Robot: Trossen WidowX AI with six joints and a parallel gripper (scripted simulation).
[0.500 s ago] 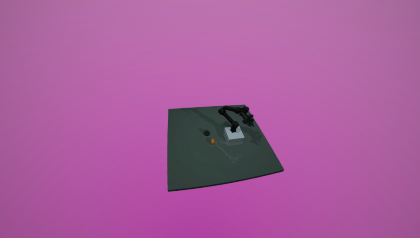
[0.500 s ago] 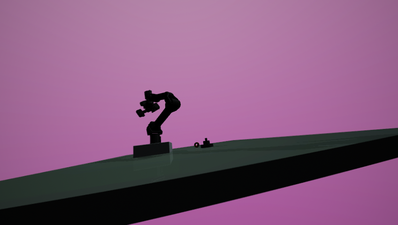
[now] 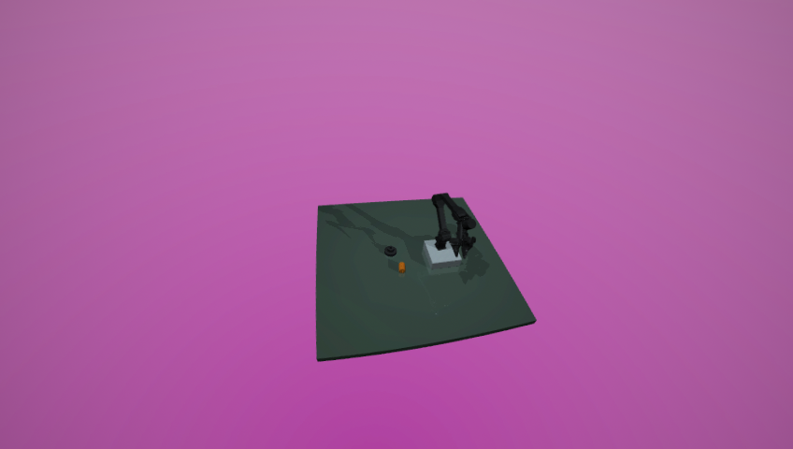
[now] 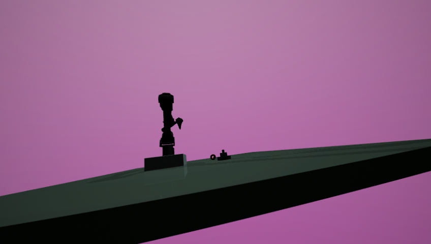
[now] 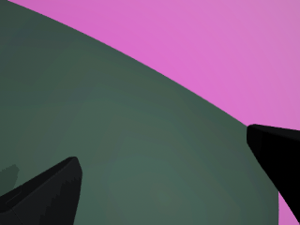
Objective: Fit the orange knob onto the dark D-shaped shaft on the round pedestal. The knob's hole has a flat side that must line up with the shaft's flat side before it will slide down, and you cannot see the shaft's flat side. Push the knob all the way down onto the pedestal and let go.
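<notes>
Now: the orange knob 250 mm below my gripper tip, 240 mm to the right of it and 240 mm ahead of it. Round my gripper tip: round dark pedestal (410 mm to the right, 250 mm ahead, 240 mm below).
</notes>
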